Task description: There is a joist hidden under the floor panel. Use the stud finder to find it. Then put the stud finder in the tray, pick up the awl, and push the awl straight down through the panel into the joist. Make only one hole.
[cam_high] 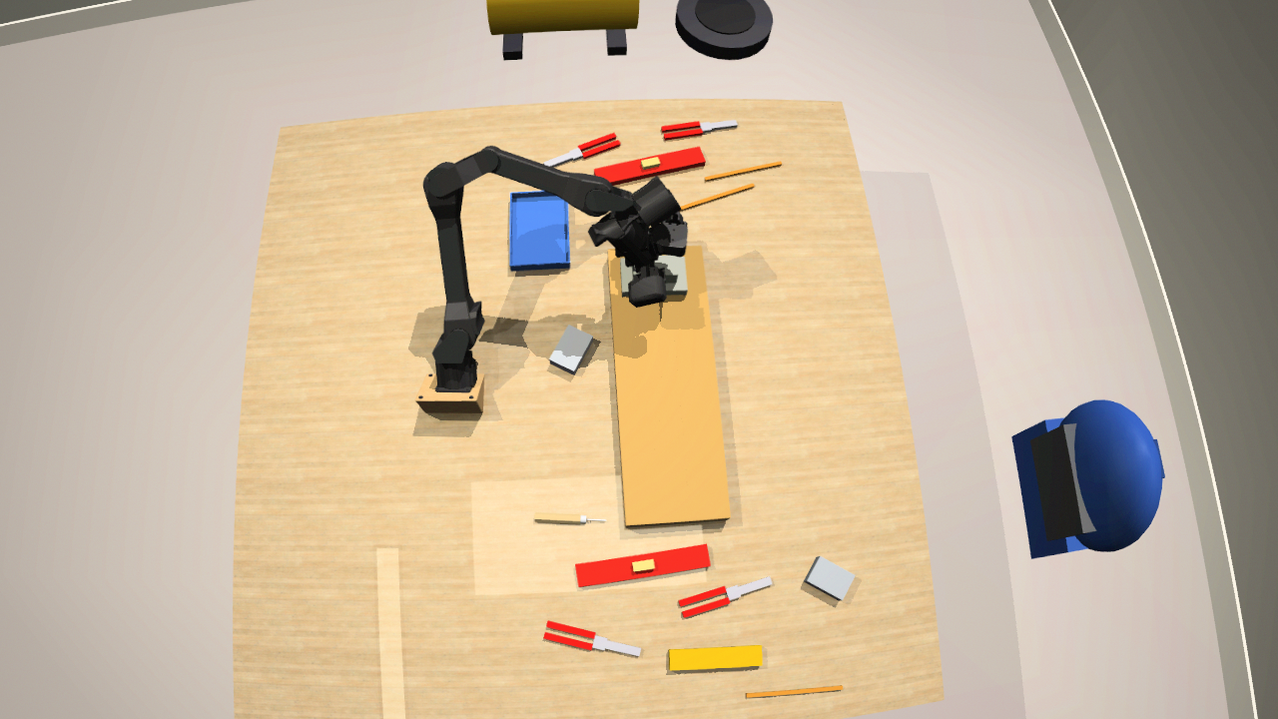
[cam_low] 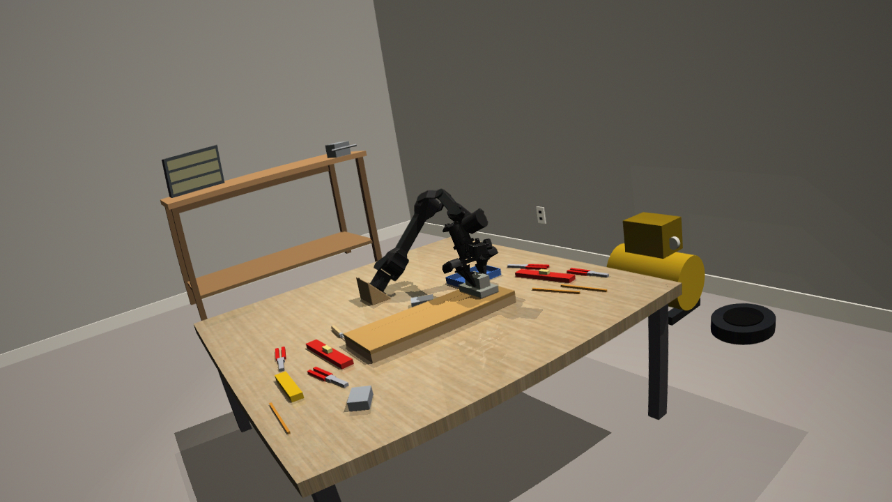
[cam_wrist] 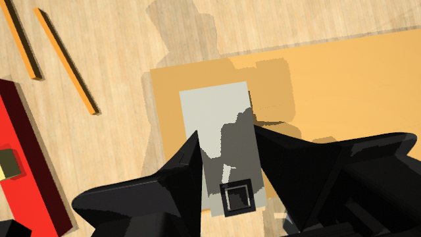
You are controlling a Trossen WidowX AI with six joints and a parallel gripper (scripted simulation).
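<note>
The stud finder lies 30 mm behind my gripper tip and 20 mm above it. From my gripper tip the other things lie so: yellow block: 690 mm to the right, 110 mm ahead, 60 mm below; then awl: 450 mm to the right, 140 mm behind, 60 mm below; then blue tray: 240 mm behind, 110 mm to the left, 50 mm below.
</note>
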